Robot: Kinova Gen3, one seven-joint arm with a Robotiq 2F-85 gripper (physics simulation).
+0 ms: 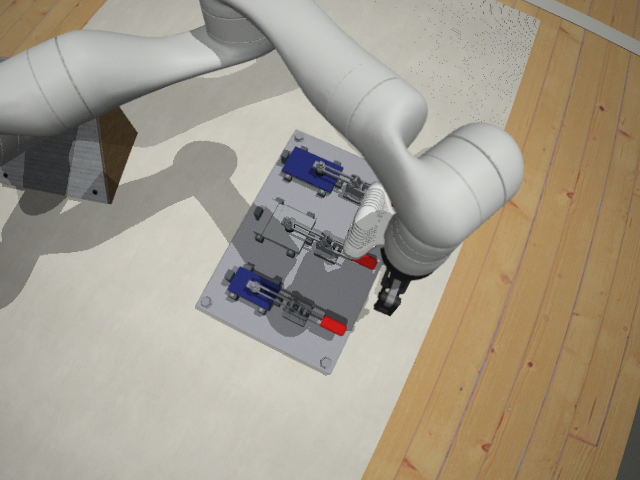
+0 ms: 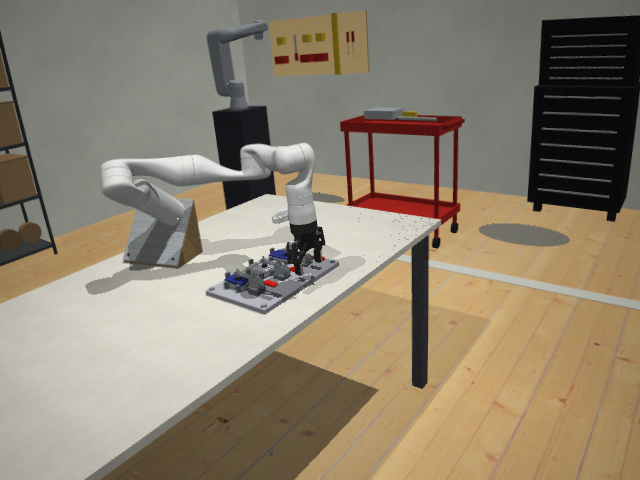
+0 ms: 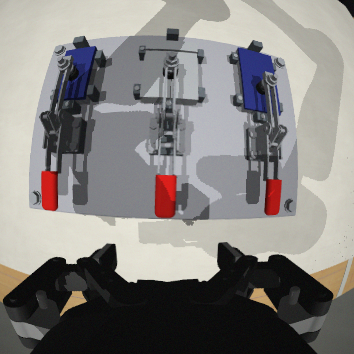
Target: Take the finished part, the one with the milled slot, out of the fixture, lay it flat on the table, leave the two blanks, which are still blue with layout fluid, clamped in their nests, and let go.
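Frame: origin at the arm's base, x right, y back, z down, level; metres.
Where they show: gripper, between the fingertips: (image 2: 309, 268) (image 3: 166, 255); arm's base, origin of its link: (image 2: 173, 213).
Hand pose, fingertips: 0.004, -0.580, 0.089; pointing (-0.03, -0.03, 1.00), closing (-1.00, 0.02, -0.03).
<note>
Each offset is from my fingertips to the top centre of the thing, as dx, dy, dz. Level surfaces: height alone.
The bare grey finished part {-0.001, +0.185, +0.030} (image 1: 276, 235) (image 3: 188, 75) sits in the middle nest of the fixture plate {+0.000, +0.137, +0.051} (image 1: 310, 347) (image 2: 222, 296) (image 3: 120, 172). A toggle clamp's arm reaches over it, and its red handle {+0.001, +0.050, +0.009} (image 1: 367, 261) (image 3: 165, 196) points toward the gripper. The slot cannot be made out clearly. One blue blank {-0.111, +0.188, +0.035} (image 1: 305, 166) (image 2: 279, 253) (image 3: 247, 65) and another blue blank {+0.109, +0.182, +0.025} (image 1: 241, 285) (image 2: 235, 279) (image 3: 86, 60) sit in the outer nests under their clamp arms. My gripper (image 2: 308, 265) (image 3: 166, 255) is open and empty, near the plate's handle-side edge, its fingers either side of the middle handle's line.
The outer clamps have red handles {+0.111, +0.052, +0.004} (image 3: 49, 191) {-0.109, +0.048, +0.014} (image 3: 273, 197). The plate lies on the pale table {dz +0.066} (image 1: 155, 392) (image 2: 103, 361), near its long edge. The arm's wedge-shaped base (image 1: 82, 165) (image 2: 162, 237) stands across the table. A red cart (image 2: 436, 175) and a black tool cabinet (image 2: 578, 144) stand beyond.
</note>
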